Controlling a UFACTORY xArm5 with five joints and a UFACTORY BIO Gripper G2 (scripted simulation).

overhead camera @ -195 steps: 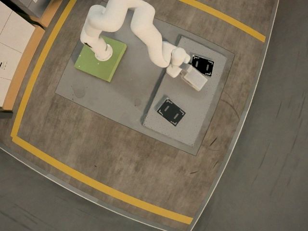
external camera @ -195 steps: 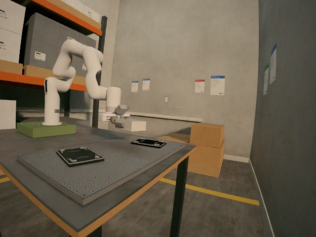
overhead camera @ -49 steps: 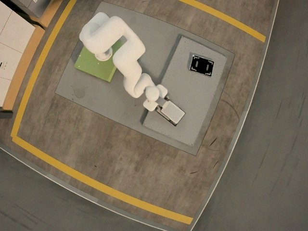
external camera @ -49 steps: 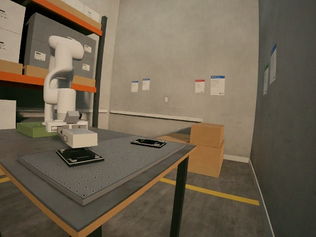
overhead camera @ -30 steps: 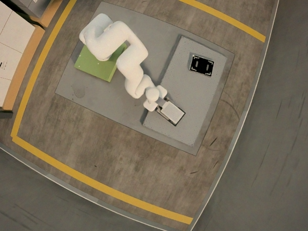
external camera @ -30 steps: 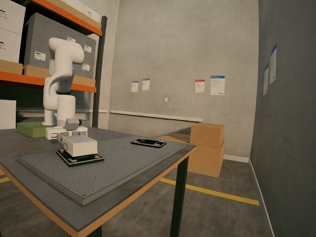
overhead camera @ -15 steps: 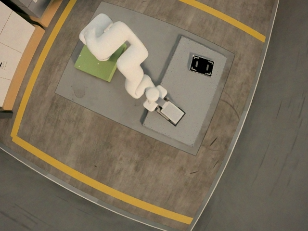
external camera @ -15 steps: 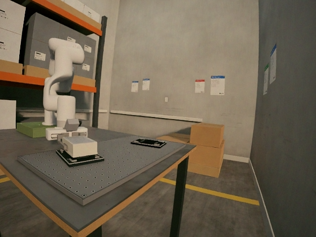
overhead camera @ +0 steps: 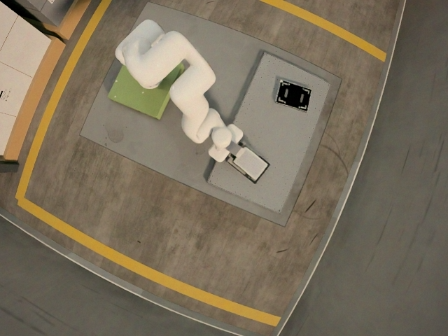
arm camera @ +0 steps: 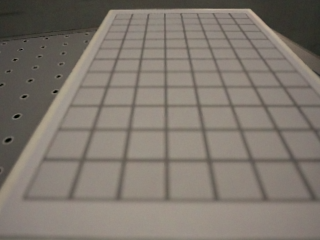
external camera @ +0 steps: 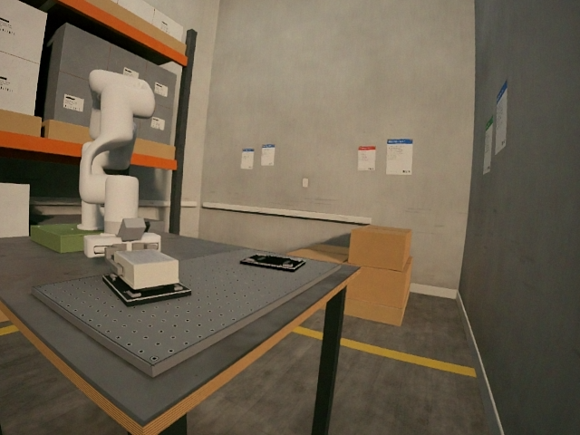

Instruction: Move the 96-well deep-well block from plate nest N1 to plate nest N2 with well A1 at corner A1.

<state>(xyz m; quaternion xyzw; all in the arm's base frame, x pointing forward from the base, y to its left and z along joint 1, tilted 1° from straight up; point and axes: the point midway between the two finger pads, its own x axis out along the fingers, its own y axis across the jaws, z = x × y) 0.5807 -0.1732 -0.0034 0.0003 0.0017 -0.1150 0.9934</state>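
Right now the white 96-well deep-well block is 10 mm ahead of my hand.
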